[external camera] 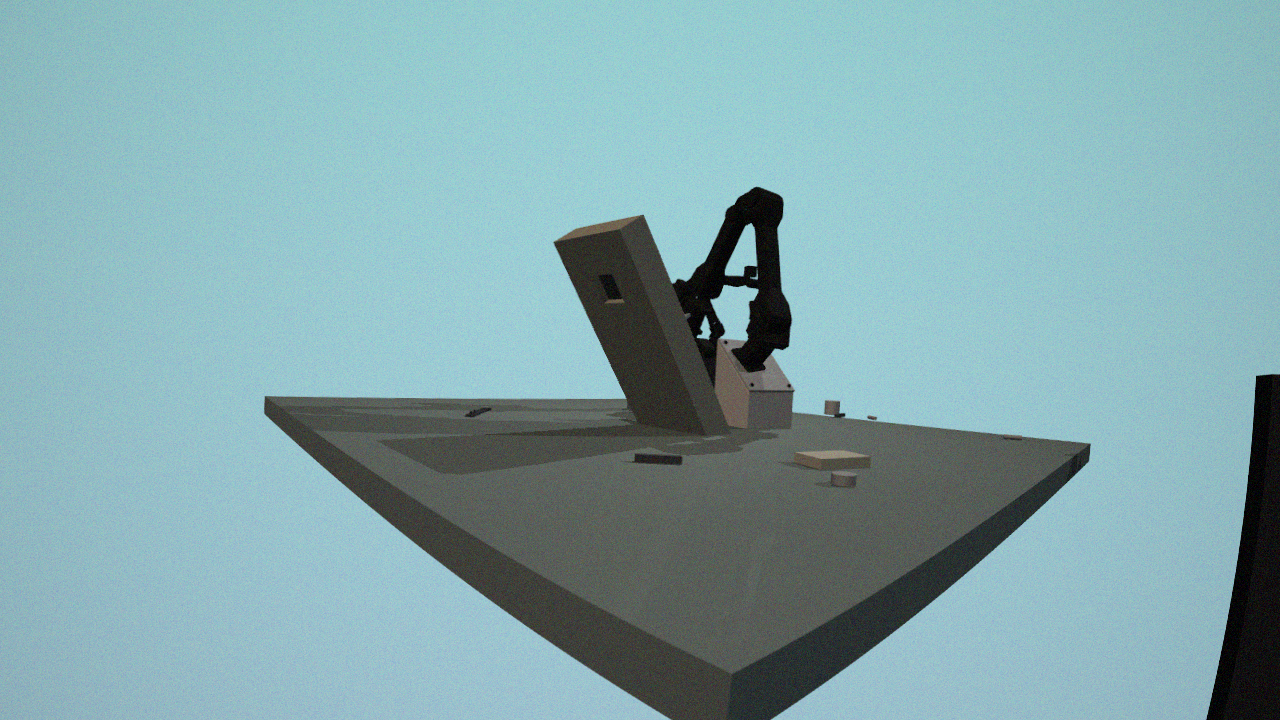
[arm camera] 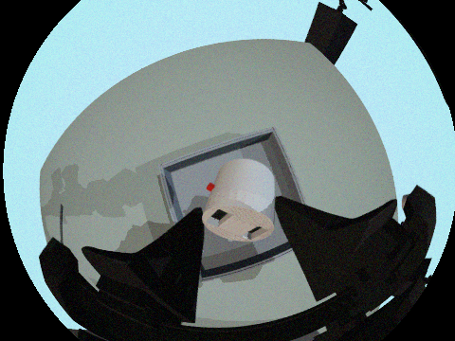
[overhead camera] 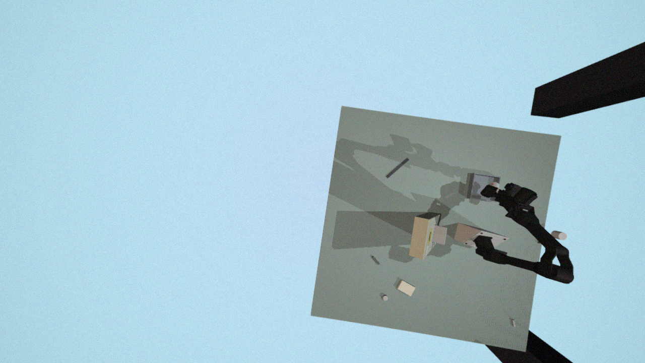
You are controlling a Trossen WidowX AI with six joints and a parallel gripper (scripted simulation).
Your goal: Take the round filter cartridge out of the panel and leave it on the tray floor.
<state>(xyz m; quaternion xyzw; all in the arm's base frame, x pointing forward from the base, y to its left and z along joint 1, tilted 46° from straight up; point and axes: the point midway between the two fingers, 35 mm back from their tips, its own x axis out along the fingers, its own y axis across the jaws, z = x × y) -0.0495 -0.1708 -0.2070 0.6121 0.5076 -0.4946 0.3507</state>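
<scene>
Right now the round filter cartridge is right at my gripper tip. From my gripper tip the other things lie so: tan block: 36 cm ahead, 67 cm to the left, 9 cm below; small cylinder: 48 cm ahead, 74 cm to the left, 9 cm below; grey square tray: 8 cm below.
</scene>
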